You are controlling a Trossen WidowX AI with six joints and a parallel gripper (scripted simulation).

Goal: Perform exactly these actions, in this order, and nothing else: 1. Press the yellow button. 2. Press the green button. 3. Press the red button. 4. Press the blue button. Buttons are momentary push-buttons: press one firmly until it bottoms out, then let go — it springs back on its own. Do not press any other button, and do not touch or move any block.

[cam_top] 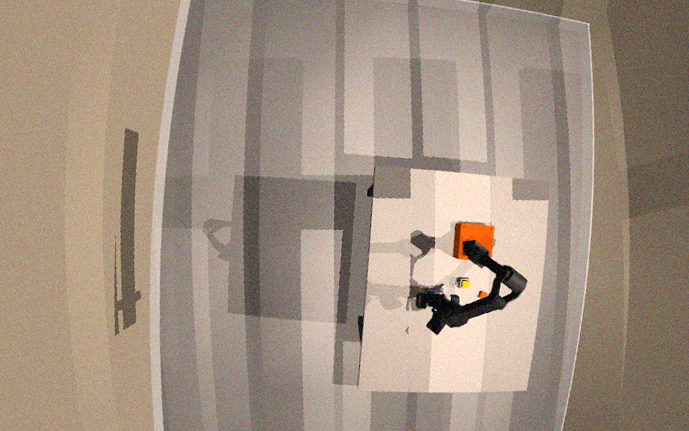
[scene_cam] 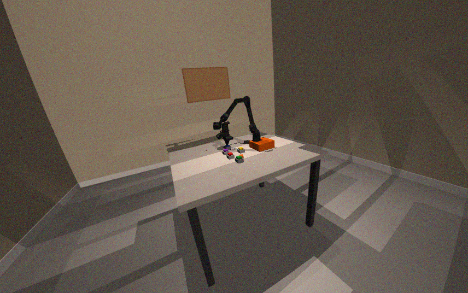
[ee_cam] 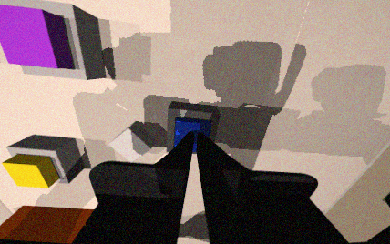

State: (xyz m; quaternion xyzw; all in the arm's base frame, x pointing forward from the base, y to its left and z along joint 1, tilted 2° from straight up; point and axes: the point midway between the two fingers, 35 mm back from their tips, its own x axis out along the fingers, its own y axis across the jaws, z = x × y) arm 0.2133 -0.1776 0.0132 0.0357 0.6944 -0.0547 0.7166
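The blue button is 1 cm below my gripper tip. Round my gripper tip: pale grey block (2 cm behind, 7 cm to the left, 2 cm below); then purple button (8 cm ahead, 11 cm to the left); then yellow button (4 cm behind, 17 cm to the left).
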